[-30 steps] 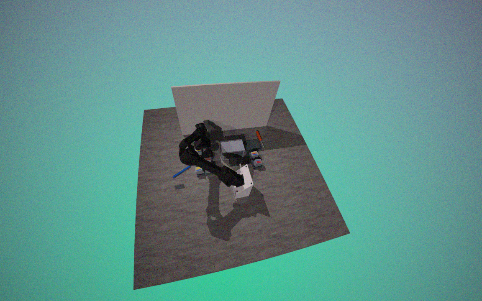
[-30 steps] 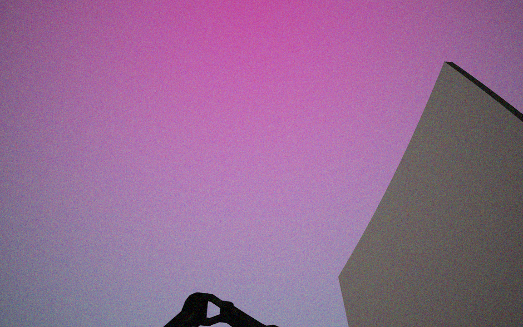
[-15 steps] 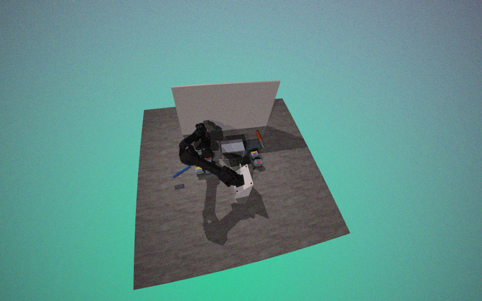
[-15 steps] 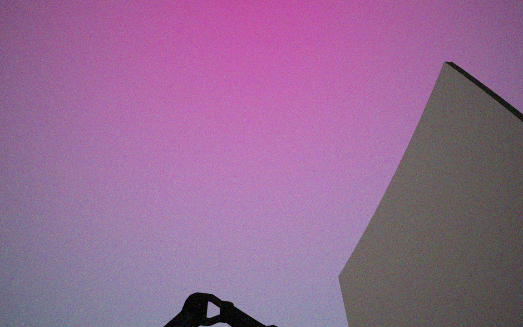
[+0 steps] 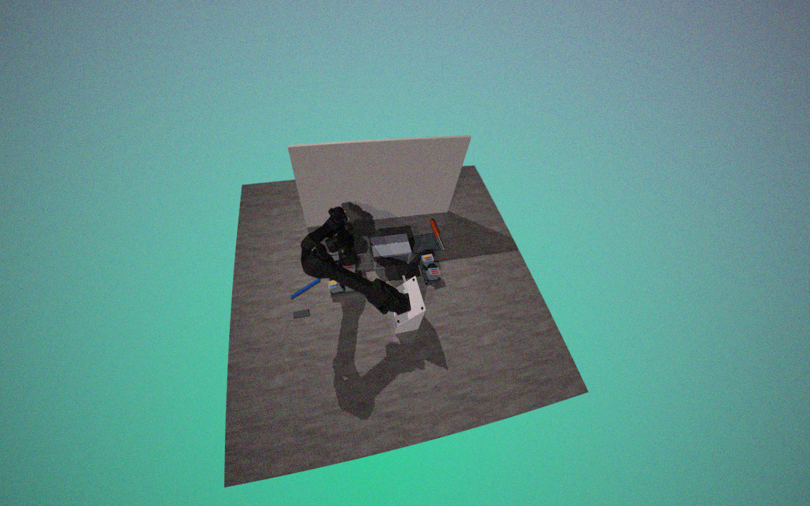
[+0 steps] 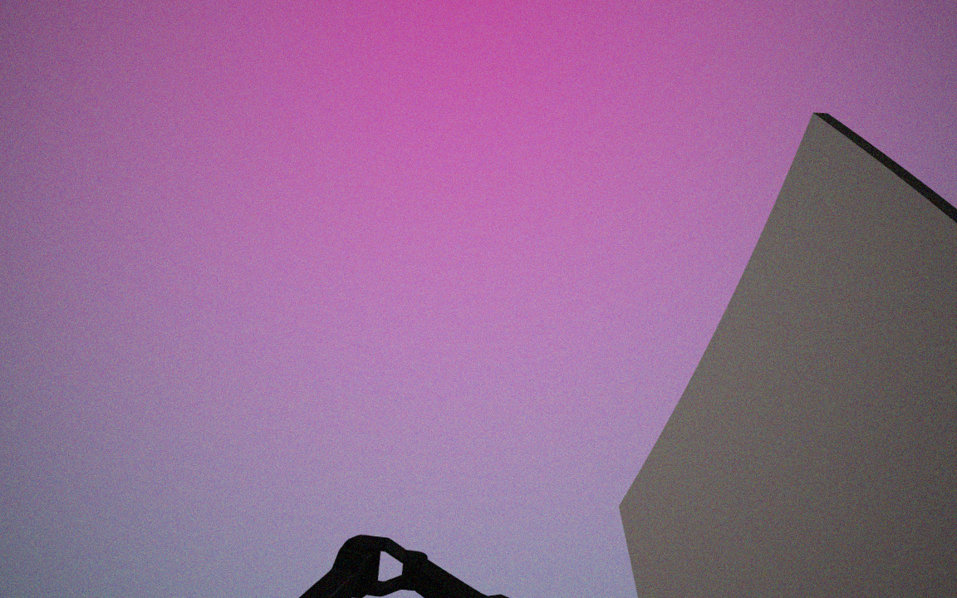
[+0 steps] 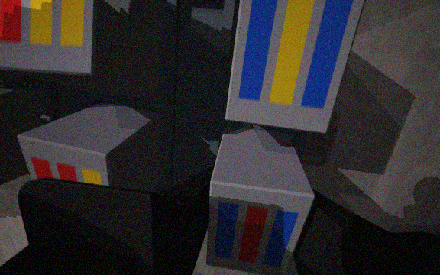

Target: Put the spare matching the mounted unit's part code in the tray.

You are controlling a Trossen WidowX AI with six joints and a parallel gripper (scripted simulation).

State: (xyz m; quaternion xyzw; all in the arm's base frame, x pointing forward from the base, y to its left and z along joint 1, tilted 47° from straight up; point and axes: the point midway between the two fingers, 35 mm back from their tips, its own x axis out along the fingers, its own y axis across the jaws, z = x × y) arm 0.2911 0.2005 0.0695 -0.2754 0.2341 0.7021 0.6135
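My gripper tip is now 4 cm short of the dark tray, 35 cm to the left of it and 1 cm above it. The rest, counted from my gripper tip: mounted unit: 1 cm behind, 17 cm to the right, 3 cm above; then blue pen: 13 cm behind, 18 cm to the left, 1 cm below; then beige wall panel: 22 cm ahead, 17 cm to the right, 21 cm above.
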